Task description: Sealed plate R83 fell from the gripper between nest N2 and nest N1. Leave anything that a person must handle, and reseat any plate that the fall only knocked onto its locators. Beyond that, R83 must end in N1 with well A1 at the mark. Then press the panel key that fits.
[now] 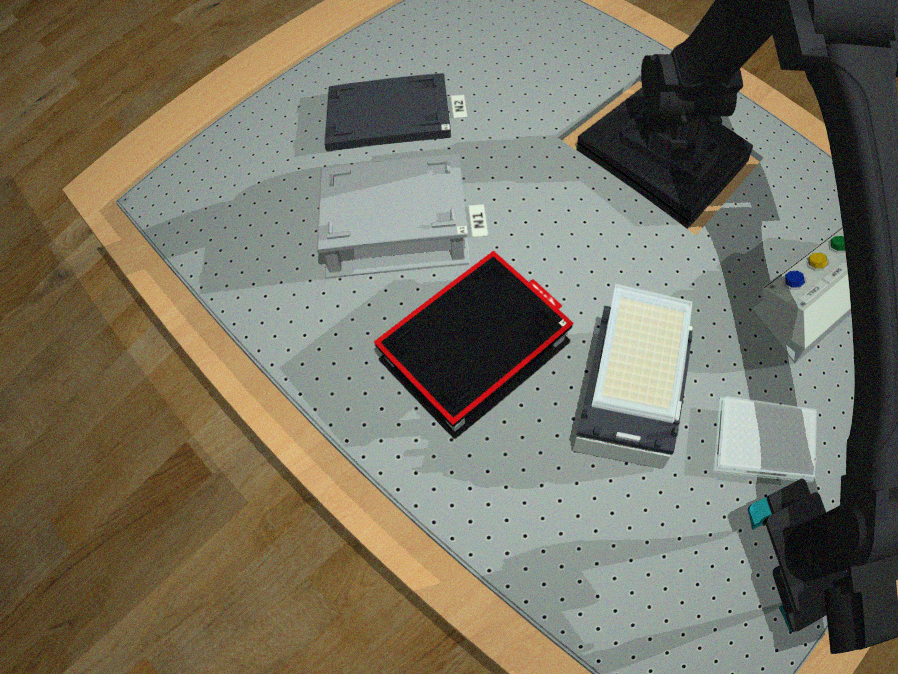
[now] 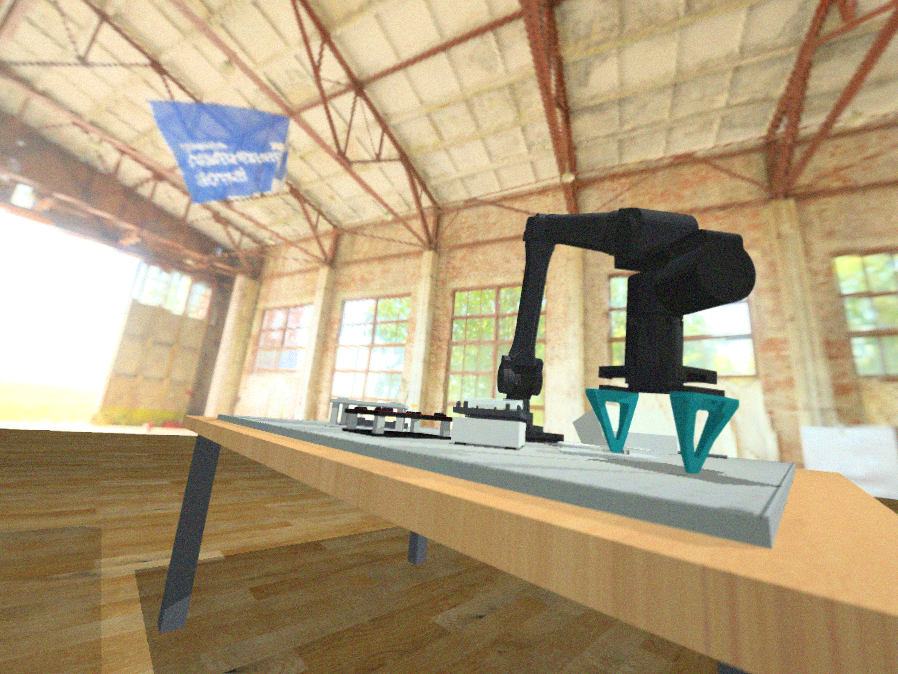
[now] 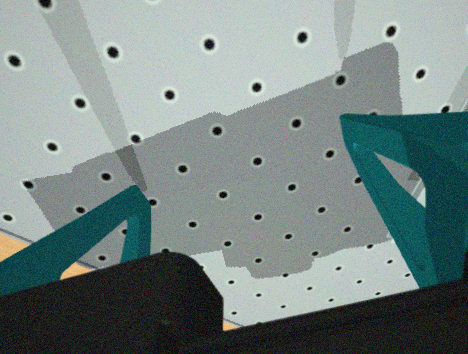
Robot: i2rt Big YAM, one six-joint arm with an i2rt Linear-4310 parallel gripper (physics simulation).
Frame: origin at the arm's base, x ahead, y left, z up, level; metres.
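Seen in the pictures: gripper, between the fingertips: (image 1: 770, 566) (image 2: 649, 461) (image 3: 236, 164); arm's base, origin of its link: (image 1: 670, 146).
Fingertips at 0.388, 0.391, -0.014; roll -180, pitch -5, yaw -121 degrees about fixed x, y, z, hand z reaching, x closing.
Pixels of each thing's top centre, then the offset from my fingertips to it, as dx, dy, dz. "*": a spot on its surface instead. Level surfaces: height alone.
- lid, centre of its top: (image 1: 770, 436) (image 2: 603, 446) -0.117, -0.085, +0.007
- plate with cream wells, centre of its top: (image 1: 647, 346) (image 2: 495, 396) -0.079, -0.252, +0.075
- dark-topped holder, a spot on its surface: (image 1: 627, 437) * +0.002, -0.216, +0.054
- Nest N1, centre of its top: (image 1: 389, 194) (image 2: 372, 400) -0.067, -0.582, +0.059
- Nest N2, centre of its top: (image 1: 385, 102) (image 2: 378, 418) -0.206, -0.728, +0.016
- key panel, centre of its top: (image 1: 846, 257) (image 2: 625, 408) -0.343, -0.112, +0.077
- black platform with a red rim, centre of its top: (image 1: 474, 329) (image 2: 400, 409) -0.002, -0.408, +0.039
- perforated board, height of its surface: dz -0.007
My gripper (image 1: 773, 565) (image 2: 655, 460) (image 3: 236, 164) is open and empty, fingers pointing down low over the board, near a flat white plate or lid (image 1: 767, 438) lying on the board; no R83 label is readable. A plate with cream wells (image 1: 644, 354) sits on a dark-topped holder (image 1: 627, 437), offset toward its far end; whether it is fully seated I cannot tell. Nest N1 (image 1: 391, 203), light grey and raised, holds no plate; its A1 mark is at the corner by the N1 label. Nest N2 (image 1: 388, 108), dark, holds no plate. The key panel (image 1: 826, 311) shows blue, yellow and green keys, partly hidden by the arm.
A black platform with a red rim (image 1: 471, 339) stands at an angle between N1 and the cream-welled plate. The arm's base (image 1: 667, 155) stands at the upper right. The perforated board (image 1: 507, 522) has a wooden table edge (image 1: 348, 507) around it.
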